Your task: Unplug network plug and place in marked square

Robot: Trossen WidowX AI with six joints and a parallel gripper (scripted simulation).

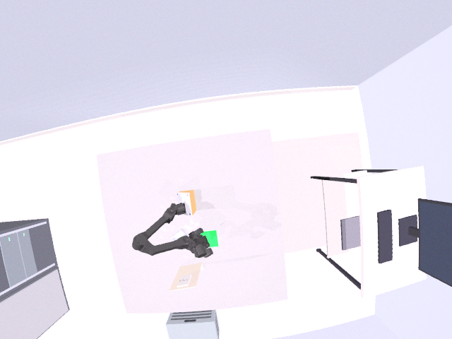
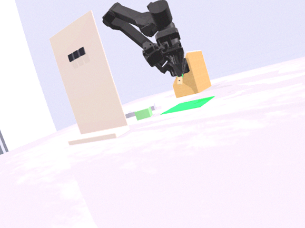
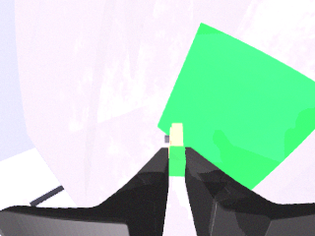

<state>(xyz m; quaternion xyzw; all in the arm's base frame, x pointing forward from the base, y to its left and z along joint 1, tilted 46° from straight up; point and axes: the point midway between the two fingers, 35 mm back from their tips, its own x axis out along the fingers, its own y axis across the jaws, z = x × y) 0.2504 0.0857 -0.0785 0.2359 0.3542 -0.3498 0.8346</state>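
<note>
Right now the marked green square is 8 cm below my gripper tip. Also, from my gripper tip: network plug right at my gripper tip; then upright beige panel 18 cm ahead, 16 cm to the right, 5 cm above.
</note>
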